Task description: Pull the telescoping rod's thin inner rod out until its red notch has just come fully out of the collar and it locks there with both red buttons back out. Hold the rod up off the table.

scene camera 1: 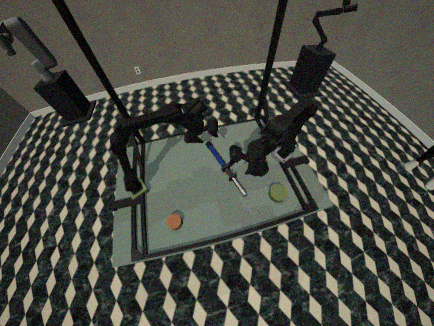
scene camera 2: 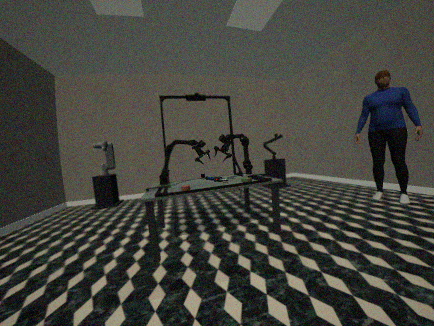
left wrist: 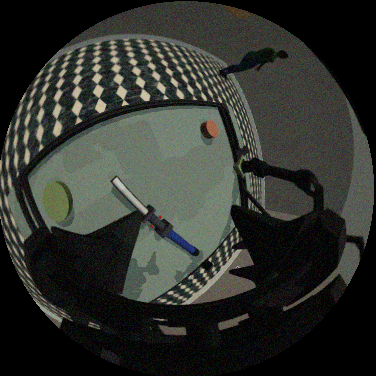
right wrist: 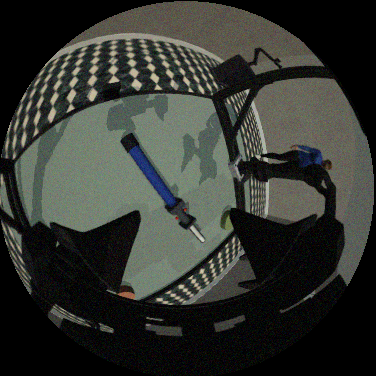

Note:
My left gripper (left wrist: 186, 212) is open and holds nothing. Also in view: a telescoping rod (right wrist: 174, 205). My right gripper (right wrist: 185, 214) is open and holds nothing.
The telescoping rod also shows in the left wrist view (left wrist: 162, 227).

